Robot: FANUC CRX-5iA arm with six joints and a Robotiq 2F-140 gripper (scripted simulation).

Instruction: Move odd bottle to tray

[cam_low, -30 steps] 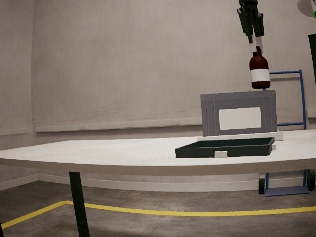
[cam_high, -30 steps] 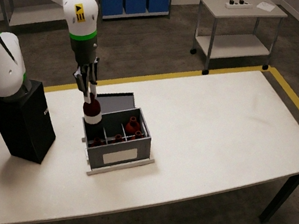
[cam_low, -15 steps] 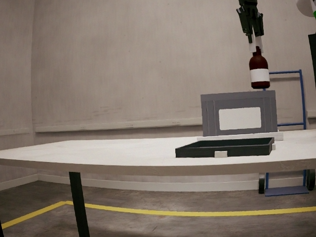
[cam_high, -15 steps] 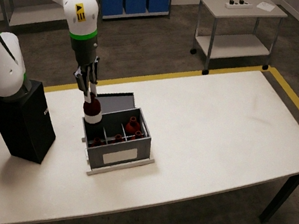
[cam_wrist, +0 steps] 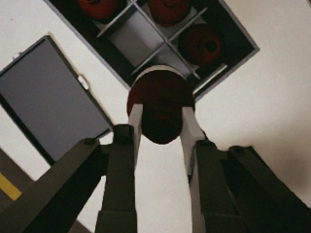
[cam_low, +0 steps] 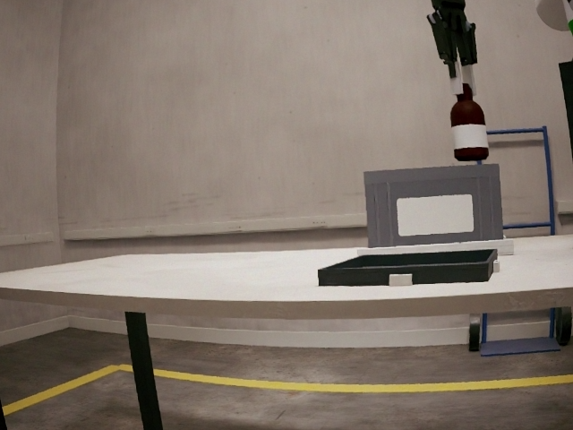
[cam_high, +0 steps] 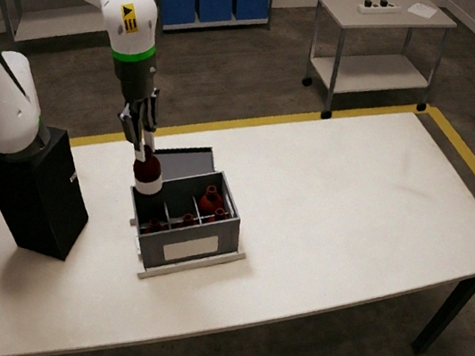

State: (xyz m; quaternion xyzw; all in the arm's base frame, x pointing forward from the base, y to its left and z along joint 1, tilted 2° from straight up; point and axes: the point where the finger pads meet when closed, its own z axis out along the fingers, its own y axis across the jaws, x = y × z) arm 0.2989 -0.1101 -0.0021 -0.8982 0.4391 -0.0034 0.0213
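Right now my hand is 9 cm above the bottle. From my hand the other things lie so: crate 8 cm ahead, 6 cm to the right, 27 cm below; dark tray 14 cm ahead, 22 cm to the left, 34 cm below.
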